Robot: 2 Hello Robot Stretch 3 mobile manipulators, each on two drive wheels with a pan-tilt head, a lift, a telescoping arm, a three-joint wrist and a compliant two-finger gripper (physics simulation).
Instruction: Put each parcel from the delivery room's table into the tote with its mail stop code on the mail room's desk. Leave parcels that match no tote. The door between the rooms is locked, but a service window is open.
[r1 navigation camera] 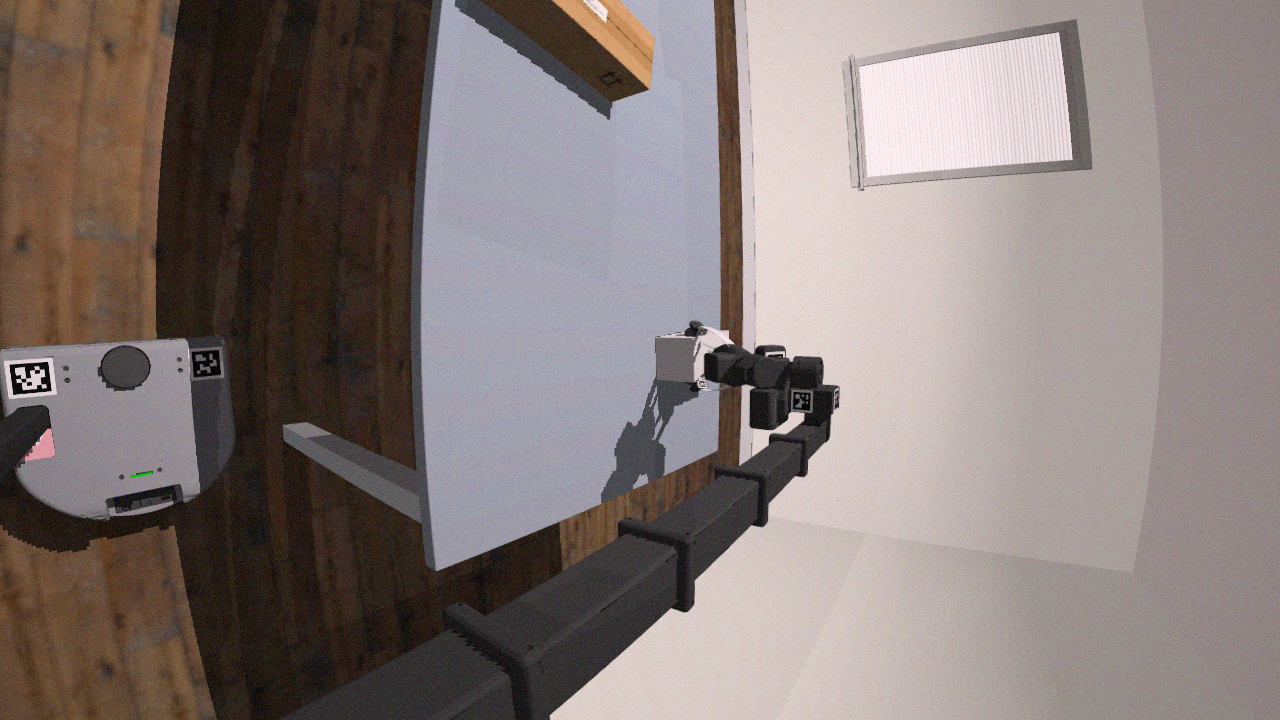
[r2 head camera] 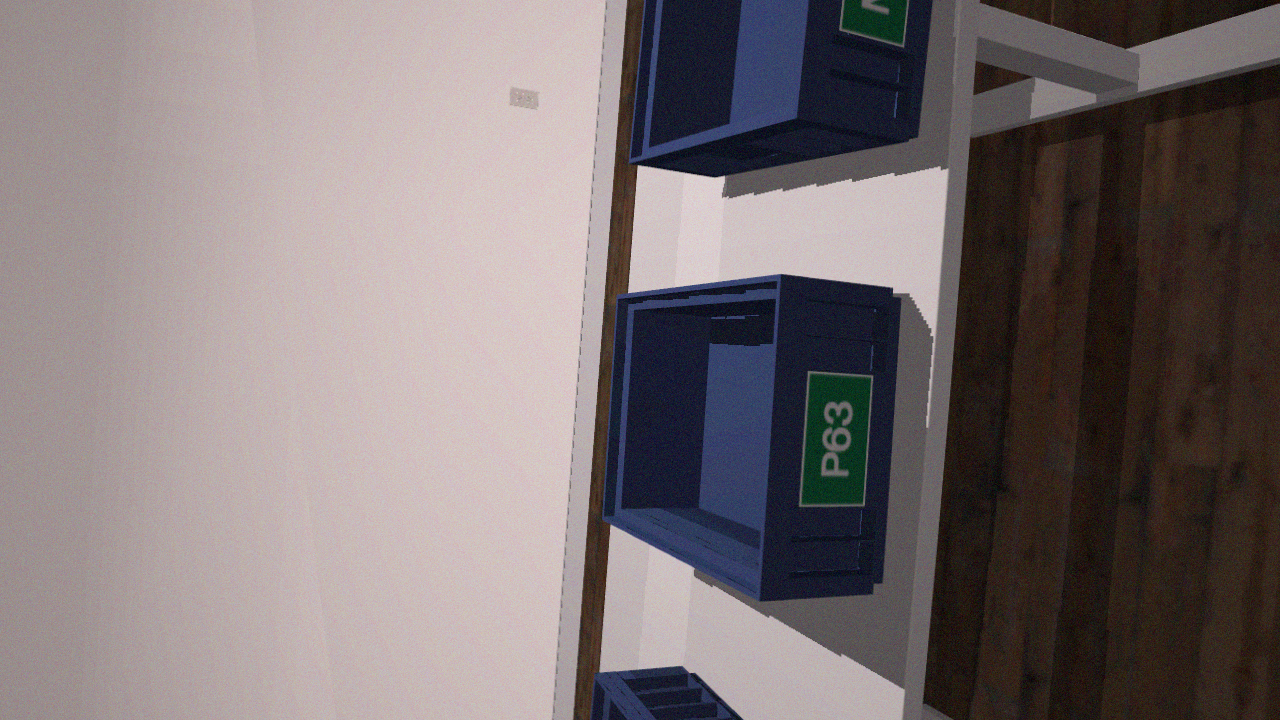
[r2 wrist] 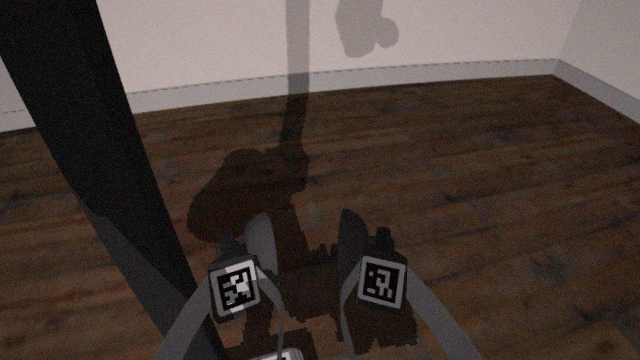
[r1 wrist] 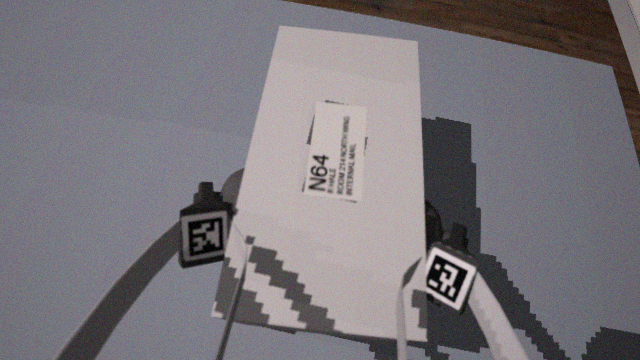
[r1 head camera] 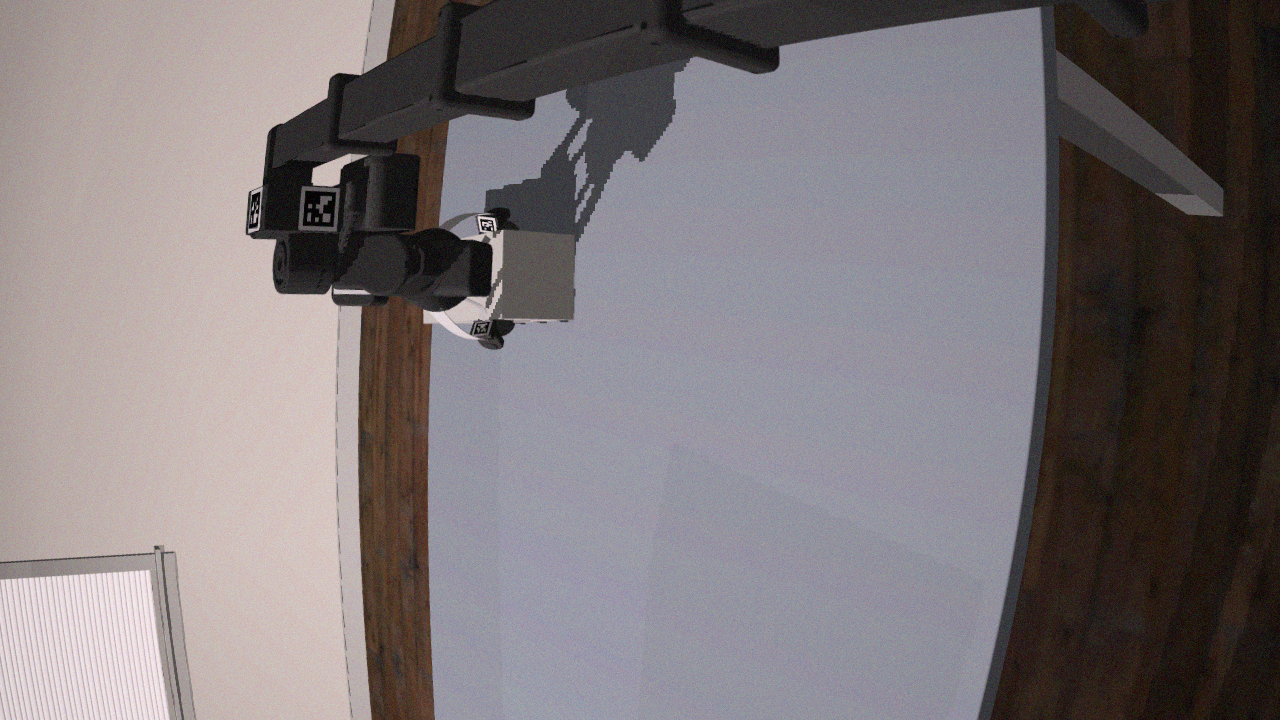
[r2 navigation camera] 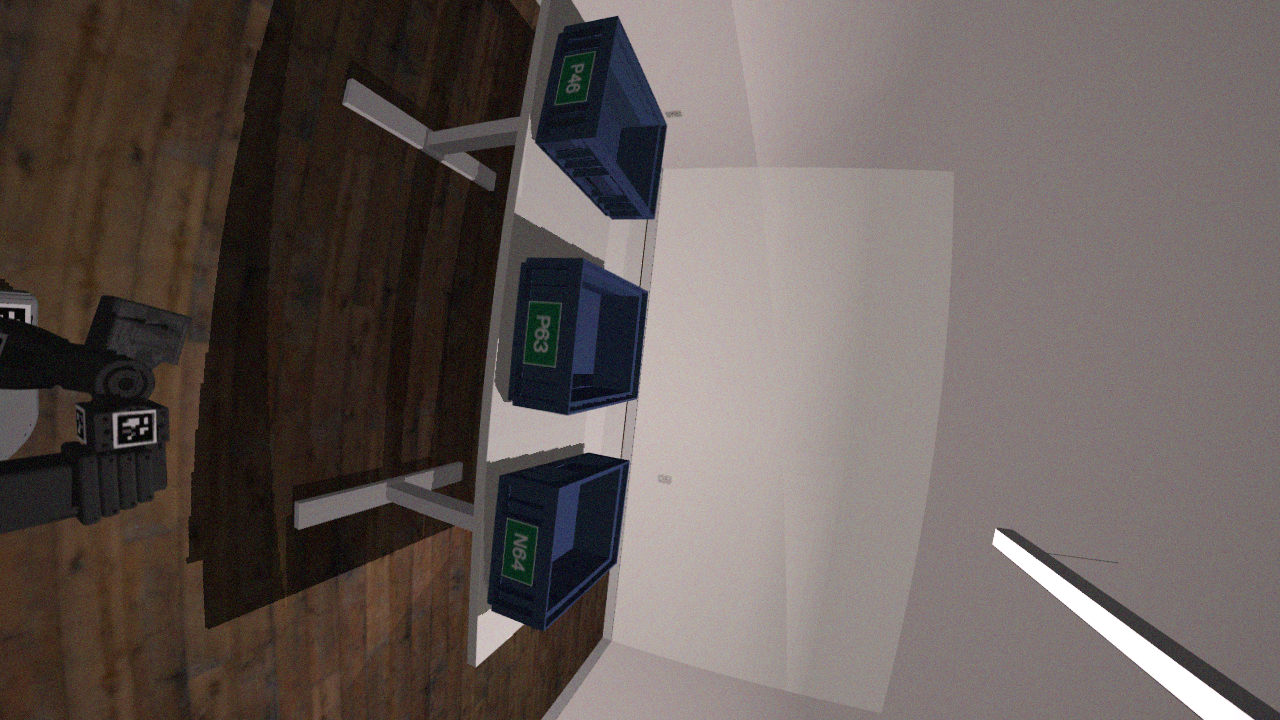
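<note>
A white parcel labelled N64 (r1 head camera: pixel 539 275) (r1 navigation camera: pixel 673 360) (r1 wrist: pixel 390 175) stands on the pale blue table (r1 head camera: pixel 760 358) (r1 navigation camera: pixel 537 358) (r1 wrist: pixel 100 175) near its far edge. The r1 gripper (r1 head camera: pixel 496 275) (r1 navigation camera: pixel 699 356) (r1 wrist: pixel 332 207) is shut on it, one finger against each side. A brown carton (r1 navigation camera: pixel 590 44) lies on the same table; its label is unreadable. Blue totes P63 (r2 head camera: pixel 832 340) (r2 navigation camera: pixel 542 333), N64 (r2 navigation camera: pixel 519 550) and P46 (r2 navigation camera: pixel 573 78) stand on the white desk (r2 head camera: pixel 832 223) (r2 navigation camera: pixel 528 434). The r2 gripper (r2 wrist: pixel 307 245) is open above the floor, nothing between its fingers.
A grey-framed white panel (r1 head camera: pixel 80 644) (r1 navigation camera: pixel 966 107) is on the wall beyond the table. The r1 base (r1 navigation camera: pixel 156 402) stands on the near side. In the r2 wrist view, a dark post (r2 wrist: pixel 100 125) runs down the left. The r2 wrist (r2 navigation camera: pixel 120 380) shows left of the desk.
</note>
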